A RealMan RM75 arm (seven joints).
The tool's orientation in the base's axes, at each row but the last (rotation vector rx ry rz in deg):
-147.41 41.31 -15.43
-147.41 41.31 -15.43
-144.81 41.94 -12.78
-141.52 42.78 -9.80
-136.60 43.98 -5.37
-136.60 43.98 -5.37
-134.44 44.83 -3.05
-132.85 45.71 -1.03
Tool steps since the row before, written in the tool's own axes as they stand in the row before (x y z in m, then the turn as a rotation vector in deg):
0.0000 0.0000 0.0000 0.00 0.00 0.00
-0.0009 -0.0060 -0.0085 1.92 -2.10 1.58
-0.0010 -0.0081 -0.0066 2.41 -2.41 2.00
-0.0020 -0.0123 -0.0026 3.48 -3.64 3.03
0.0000 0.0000 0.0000 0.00 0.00 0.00
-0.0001 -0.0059 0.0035 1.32 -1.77 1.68
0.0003 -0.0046 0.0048 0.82 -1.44 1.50
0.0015 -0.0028 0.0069 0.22 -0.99 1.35
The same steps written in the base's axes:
0.0000 0.0000 0.0000 0.00 0.00 0.00
-0.0007 0.0019 0.0102 3.03 1.16 -0.27
0.0010 0.0037 0.0098 3.70 1.30 -0.47
0.0035 0.0084 0.0089 5.46 2.05 -0.71
0.0000 0.0000 0.0000 0.00 0.00 0.00
0.0037 0.0057 0.0007 2.40 1.32 -0.47
0.0038 0.0054 -0.0011 1.77 1.29 -0.44
0.0042 0.0049 -0.0039 1.01 1.26 -0.48

